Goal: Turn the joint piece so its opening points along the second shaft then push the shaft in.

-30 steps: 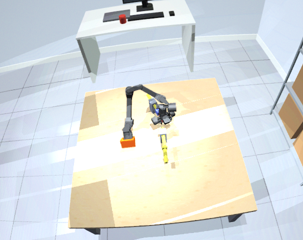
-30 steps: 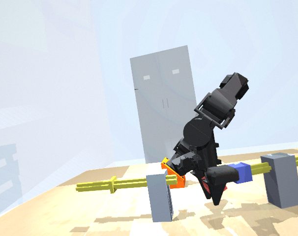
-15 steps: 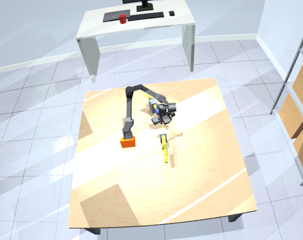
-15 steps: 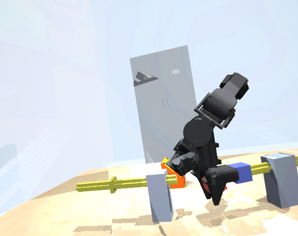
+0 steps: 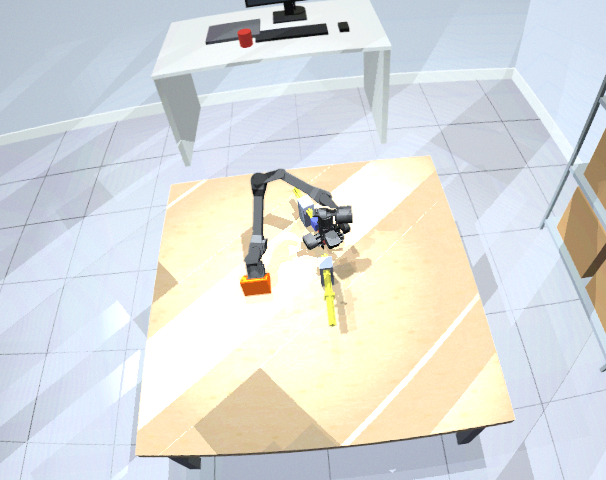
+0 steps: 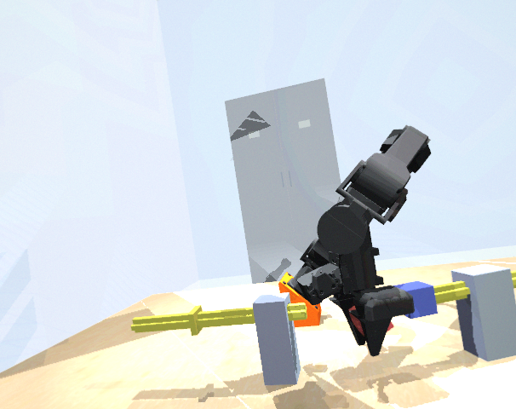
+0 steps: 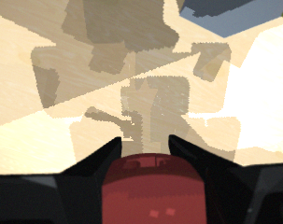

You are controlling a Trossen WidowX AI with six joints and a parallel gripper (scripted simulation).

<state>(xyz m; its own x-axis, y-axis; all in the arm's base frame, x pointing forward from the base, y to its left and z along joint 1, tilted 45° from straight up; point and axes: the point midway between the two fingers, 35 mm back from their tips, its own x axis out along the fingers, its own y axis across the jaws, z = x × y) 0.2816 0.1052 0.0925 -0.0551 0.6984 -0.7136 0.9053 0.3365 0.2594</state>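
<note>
Now: the red joint piece 1 cm behind my gripper tip, 1 cm to the left of it and 5 cm above it.
</note>
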